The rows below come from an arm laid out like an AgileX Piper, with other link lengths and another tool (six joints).
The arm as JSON. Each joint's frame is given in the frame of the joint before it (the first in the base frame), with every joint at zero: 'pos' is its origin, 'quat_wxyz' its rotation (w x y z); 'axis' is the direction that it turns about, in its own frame. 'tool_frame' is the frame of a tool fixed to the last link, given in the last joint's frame.
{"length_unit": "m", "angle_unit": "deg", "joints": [
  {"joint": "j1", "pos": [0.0, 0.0, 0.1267], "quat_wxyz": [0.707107, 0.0, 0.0, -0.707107], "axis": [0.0, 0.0, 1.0]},
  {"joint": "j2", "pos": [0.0, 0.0, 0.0], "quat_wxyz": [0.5, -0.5, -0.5, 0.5], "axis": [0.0, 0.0, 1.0]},
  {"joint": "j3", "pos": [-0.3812, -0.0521, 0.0], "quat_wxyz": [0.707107, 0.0, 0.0, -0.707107], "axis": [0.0, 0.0, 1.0]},
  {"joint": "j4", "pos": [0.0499, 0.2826, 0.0], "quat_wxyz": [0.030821, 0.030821, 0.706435, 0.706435], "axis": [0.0, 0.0, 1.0]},
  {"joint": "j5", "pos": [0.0, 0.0, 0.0], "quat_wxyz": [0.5, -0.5, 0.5, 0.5], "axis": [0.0, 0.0, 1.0]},
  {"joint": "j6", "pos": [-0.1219, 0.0, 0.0], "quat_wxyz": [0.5, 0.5, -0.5, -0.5], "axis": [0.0, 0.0, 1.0]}
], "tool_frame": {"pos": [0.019, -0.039, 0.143], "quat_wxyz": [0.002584, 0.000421, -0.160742, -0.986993]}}
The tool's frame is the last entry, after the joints.
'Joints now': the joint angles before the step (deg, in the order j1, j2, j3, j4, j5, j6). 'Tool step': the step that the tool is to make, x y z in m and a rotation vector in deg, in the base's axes. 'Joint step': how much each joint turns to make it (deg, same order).
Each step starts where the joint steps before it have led.
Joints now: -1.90 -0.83 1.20 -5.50 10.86 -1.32
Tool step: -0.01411 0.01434 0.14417 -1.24 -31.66 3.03
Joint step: 0.01 0.01 0.00 0.07 -31.84 -0.02
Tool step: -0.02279 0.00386 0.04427 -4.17 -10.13 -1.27
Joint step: -0.02 -0.01 -0.01 -0.02 -10.12 -4.33
